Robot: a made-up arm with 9 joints. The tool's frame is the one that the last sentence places.
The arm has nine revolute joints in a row. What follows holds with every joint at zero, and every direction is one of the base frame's. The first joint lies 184 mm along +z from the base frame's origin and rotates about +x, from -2.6 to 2.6 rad. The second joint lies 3 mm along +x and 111 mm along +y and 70 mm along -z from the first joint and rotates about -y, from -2.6 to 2.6 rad. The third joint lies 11 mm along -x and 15 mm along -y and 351 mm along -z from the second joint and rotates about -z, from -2.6 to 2.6 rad. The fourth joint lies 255 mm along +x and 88 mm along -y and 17 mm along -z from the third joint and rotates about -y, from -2.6 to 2.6 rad. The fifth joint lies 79 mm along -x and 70 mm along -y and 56 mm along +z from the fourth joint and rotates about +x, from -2.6 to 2.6 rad. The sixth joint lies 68 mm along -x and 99 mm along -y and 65 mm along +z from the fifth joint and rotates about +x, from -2.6 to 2.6 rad. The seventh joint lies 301 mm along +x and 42 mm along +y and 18 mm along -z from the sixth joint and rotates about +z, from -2.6 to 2.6 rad. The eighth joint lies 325 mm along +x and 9 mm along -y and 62 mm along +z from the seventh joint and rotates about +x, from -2.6 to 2.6 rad. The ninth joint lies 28 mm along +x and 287 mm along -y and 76 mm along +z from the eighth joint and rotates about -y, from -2.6 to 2.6 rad. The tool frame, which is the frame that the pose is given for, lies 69 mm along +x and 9 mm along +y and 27 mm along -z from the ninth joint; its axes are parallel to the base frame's.
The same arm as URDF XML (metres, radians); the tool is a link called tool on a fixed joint. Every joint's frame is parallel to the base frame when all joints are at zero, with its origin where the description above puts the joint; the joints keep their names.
<robot name="arm">
  <joint name="joint 1" type="revolute">
    <parent link="base"/>
    <child link="link1"/>
    <origin xyz="0 0 0.184" rpy="0 0 0"/>
    <axis xyz="1 0 0"/>
    <limit lower="-2.6" upper="2.6"/>
  </joint>
  <joint name="joint 2" type="revolute">
    <parent link="link1"/>
    <child link="link2"/>
    <origin xyz="0.003 0.111 -0.07" rpy="0 0 0"/>
    <axis xyz="0 -1 0"/>
    <limit lower="-2.6" upper="2.6"/>
  </joint>
  <joint name="joint 3" type="revolute">
    <parent link="link2"/>
    <child link="link3"/>
    <origin xyz="-0.011 -0.015 -0.351" rpy="0 0 0"/>
    <axis xyz="0 0 -1"/>
    <limit lower="-2.6" upper="2.6"/>
  </joint>
  <joint name="joint 4" type="revolute">
    <parent link="link3"/>
    <child link="link4"/>
    <origin xyz="0.255 -0.088 -0.017" rpy="0 0 0"/>
    <axis xyz="0 -1 0"/>
    <limit lower="-2.6" upper="2.6"/>
  </joint>
  <joint name="joint 5" type="revolute">
    <parent link="link4"/>
    <child link="link5"/>
    <origin xyz="-0.079 -0.07 0.056" rpy="0 0 0"/>
    <axis xyz="1 0 0"/>
    <limit lower="-2.6" upper="2.6"/>
  </joint>
  <joint name="joint 6" type="revolute">
    <parent link="link5"/>
    <child link="link6"/>
    <origin xyz="-0.068 -0.099 0.065" rpy="0 0 0"/>
    <axis xyz="1 0 0"/>
    <limit lower="-2.6" upper="2.6"/>
  </joint>
  <joint name="joint 7" type="revolute">
    <parent link="link6"/>
    <child link="link7"/>
    <origin xyz="0.301 0.042 -0.018" rpy="0 0 0"/>
    <axis xyz="0 0 1"/>
    <limit lower="-2.6" upper="2.6"/>
  </joint>
  <joint name="joint 8" type="revolute">
    <parent link="link7"/>
    <child link="link8"/>
    <origin xyz="0.325 -0.009 0.062" rpy="0 0 0"/>
    <axis xyz="1 0 0"/>
    <limit lower="-2.6" upper="2.6"/>
  </joint>
  <joint name="joint 9" type="revolute">
    <parent link="link8"/>
    <child link="link9"/>
    <origin xyz="0.028 -0.287 0.076" rpy="0 0 0"/>
    <axis xyz="0 -1 0"/>
    <limit lower="-2.6" upper="2.6"/>
  </joint>
  <joint name="tool_fixed" type="fixed">
    <parent link="link9"/>
    <child link="tool"/>
    <origin xyz="0.069 0.009 -0.027" rpy="0 0 0"/>
  </joint>
  <link name="base"/>
  <link name="link1"/>
  <link name="link2"/>
  <link name="link3"/>
  <link name="link4"/>
  <link name="link5"/>
  <link name="link6"/>
  <link name="link7"/>
  <link name="link8"/>
  <link name="link9"/>
  <link name="tool"/>
</robot>

